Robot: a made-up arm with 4 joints.
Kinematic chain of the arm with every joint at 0, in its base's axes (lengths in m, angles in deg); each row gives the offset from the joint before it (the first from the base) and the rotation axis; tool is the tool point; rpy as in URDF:
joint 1: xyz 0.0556 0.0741 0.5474 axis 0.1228 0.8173 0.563
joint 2: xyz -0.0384 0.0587 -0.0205 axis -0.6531 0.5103 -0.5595
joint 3: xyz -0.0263 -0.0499 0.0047 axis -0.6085 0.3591 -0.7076
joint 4: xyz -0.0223 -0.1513 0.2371 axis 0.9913 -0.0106 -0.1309
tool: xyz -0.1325 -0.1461 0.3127 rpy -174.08 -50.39 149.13
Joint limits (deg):
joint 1: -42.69..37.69
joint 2: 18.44..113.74
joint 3: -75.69..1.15
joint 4: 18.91..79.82
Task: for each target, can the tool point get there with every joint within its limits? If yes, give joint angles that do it. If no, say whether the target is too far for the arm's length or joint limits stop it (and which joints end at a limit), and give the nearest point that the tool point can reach.
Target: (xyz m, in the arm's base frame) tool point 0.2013 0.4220 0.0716
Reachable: no: joint limits stop it (at a limit: joint 1, joint 2, joint 3, joint 4) | nearest point 0.4632 0.5620 0.7739 | short by 0.763 m
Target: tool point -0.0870 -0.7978 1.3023
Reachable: no: too far | nearest point -0.0216 -0.3968 0.9777 | short by 0.520 m
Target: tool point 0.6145 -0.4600 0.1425
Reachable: no: too far | nearest point 0.3120 -0.4063 0.3751 | short by 0.385 m
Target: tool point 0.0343 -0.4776 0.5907
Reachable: yes | joints 0.45 30.73 -65.95 62.59
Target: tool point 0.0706 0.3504 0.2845
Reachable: no: joint limits stop it (at a limit: joint 1, joint 2, joint 3, joint 4) | nearest point 0.4632 0.5620 0.7739 | short by 0.662 m
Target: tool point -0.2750 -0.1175 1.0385
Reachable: yes | joints -19.14 77.02 -49.83 45.19
